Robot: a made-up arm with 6 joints.
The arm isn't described. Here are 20 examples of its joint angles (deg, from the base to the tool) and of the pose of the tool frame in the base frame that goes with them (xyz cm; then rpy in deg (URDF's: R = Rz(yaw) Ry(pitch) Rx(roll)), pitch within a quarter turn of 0, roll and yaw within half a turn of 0).
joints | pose
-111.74 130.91 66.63 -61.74 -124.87 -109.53 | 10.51 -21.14 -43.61 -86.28 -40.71 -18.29
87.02 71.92 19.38 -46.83 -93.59 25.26 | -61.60 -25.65 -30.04 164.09 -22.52 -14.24
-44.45 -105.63 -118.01 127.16 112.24 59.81 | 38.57 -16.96 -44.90 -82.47 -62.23 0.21
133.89 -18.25 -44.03 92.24 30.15 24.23 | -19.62 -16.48 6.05 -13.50 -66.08 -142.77
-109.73 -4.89 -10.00 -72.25 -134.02 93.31 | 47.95 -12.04 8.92 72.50 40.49 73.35
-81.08 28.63 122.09 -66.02 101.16 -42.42 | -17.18 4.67 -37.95 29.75 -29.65 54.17
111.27 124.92 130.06 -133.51 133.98 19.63 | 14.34 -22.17 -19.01 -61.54 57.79 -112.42
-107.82 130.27 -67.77 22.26 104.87 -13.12 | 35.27 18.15 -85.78 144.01 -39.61 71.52
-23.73 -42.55 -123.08 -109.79 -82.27 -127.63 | 32.49 -23.26 45.89 -145.92 23.93 -28.71
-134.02 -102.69 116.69 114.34 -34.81 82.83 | -6.56 -18.37 -32.38 130.92 17.74 9.08
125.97 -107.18 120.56 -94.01 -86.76 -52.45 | 21.88 -3.66 -19.79 11.99 62.76 166.70
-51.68 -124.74 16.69 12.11 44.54 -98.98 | 73.53 -0.92 -21.18 139.87 -15.91 -165.11
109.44 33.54 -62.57 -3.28 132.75 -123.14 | -34.52 -86.76 20.22 -72.11 32.26 -4.50
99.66 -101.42 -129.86 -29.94 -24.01 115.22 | -9.21 45.51 -33.99 -43.53 -41.53 -31.19
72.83 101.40 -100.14 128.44 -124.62 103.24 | -43.85 -57.39 -38.22 32.40 -42.33 -148.51
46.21 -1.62 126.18 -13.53 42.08 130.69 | -9.13 -3.86 -21.26 -20.64 57.06 -141.46
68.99 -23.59 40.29 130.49 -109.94 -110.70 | -8.46 33.95 -22.13 72.30 -63.70 -32.44
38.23 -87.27 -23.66 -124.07 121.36 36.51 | 2.64 70.95 -34.68 156.49 0.13 -93.50
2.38 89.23 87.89 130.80 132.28 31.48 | -41.12 18.16 -16.37 104.05 58.77 -38.10
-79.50 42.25 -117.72 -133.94 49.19 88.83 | 1.39 45.48 22.20 16.68 12.82 -99.12
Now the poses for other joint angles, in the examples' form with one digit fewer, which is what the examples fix.
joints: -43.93 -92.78 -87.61 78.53 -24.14 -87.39
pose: 18.7 -10.3 -26.1 106.6 -22.7 39.4
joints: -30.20 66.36 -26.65 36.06 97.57 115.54
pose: -25.7 73.5 -17.6 -152.2 49.4 103.2
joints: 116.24 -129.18 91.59 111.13 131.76 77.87
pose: -20.2 4.8 -40.2 -156.1 -32.2 66.2
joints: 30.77 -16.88 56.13 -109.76 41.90 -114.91
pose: -10.3 59.7 -23.1 -30.9 45.5 -130.5
